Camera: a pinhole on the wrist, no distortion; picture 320 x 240 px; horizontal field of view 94.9 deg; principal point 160.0 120.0 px. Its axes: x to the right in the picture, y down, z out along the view. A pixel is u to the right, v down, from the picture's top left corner.
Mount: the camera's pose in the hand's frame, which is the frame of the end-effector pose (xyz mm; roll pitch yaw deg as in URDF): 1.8 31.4 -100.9 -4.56 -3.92 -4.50
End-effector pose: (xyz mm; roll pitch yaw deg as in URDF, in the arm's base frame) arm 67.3 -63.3 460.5 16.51 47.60 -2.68
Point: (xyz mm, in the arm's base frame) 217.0 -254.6 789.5
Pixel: 130.4 70.4
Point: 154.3 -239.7 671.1
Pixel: 135.4 47.3
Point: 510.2 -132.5 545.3
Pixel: 242.9 124.1
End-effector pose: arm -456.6 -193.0 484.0 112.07 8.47 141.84
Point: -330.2 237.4 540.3
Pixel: 213.9 175.6
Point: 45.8 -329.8 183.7
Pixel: outside the picture
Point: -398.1 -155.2 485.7
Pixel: 148.6 99.1
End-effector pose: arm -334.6 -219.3 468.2 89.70 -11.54 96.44
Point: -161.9 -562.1 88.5
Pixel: outside the picture
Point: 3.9 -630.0 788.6
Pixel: 36.5 220.6
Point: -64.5 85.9 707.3
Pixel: 281.9 172.0
